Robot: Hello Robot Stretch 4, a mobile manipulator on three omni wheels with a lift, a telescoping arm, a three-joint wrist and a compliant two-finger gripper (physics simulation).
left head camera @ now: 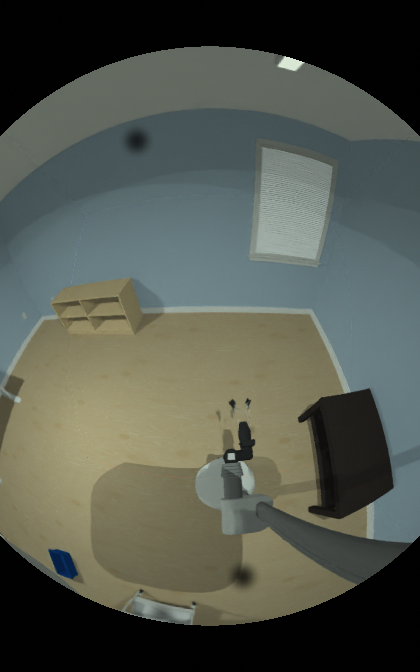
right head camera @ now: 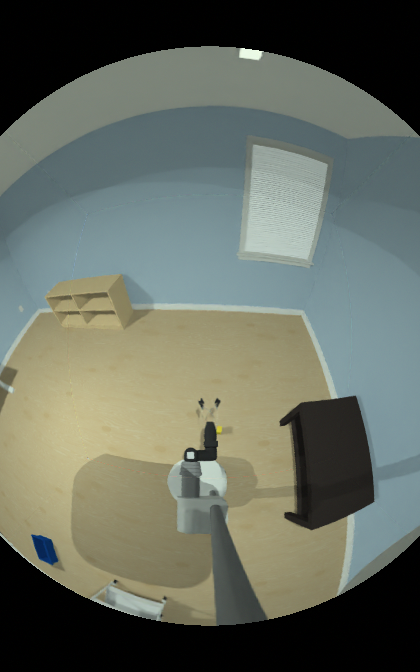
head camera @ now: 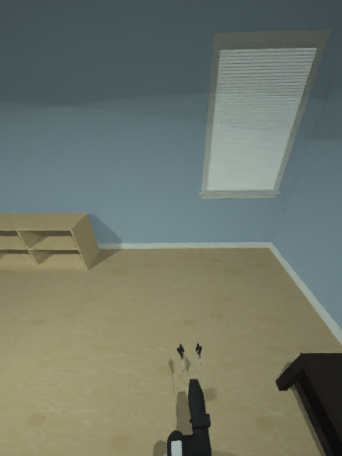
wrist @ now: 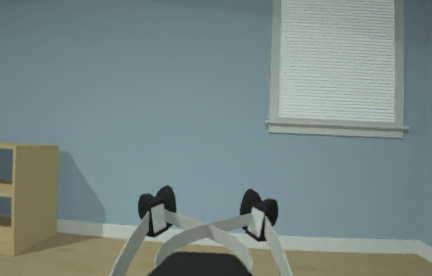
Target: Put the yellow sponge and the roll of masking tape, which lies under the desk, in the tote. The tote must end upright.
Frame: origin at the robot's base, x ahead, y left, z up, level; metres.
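Seen in the pictures: gripper, fingertip midpoint: [head camera: 189, 343] [wrist: 208, 203].
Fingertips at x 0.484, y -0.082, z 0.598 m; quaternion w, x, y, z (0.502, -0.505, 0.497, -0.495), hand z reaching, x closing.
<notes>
A point is followed by its place in that frame.
The yellow sponge [right head camera: 219, 429] is a small block on the floor, just right of the gripper's wrist in the right head camera view. My gripper [head camera: 190, 349] @(x 0.484, y -0.082, z 0.598 m) [left head camera: 240, 402] [right head camera: 209, 402] [wrist: 208, 203] @(x 0.484, y -0.082, z 0.598 m) is open with empty fingers, held above the floor and pointing toward the window wall. The blue tote [left head camera: 63, 564] [right head camera: 44, 549] stands upright on the floor at the lower left of both side head views. The masking tape does not show in these views. Part of a white leg [left head camera: 11, 395] [right head camera: 6, 386] shows at the left edge of both side head views.
A dark low table [head camera: 325, 385] @(x 0.342, y -0.738, z 0.422 m) [left head camera: 355, 450] [right head camera: 337, 460] stands on the right by the wall. A wooden shelf unit [head camera: 89, 242] @(x 1.833, y 0.992, z 0.240 m) [left head camera: 132, 307] [right head camera: 120, 302] [wrist: 36, 197] @(x 1.789, y 0.995, z 0.266 m) stands at the far left wall. A white cart [left head camera: 162, 611] [right head camera: 132, 602] stands at the bottom of both side head views.
</notes>
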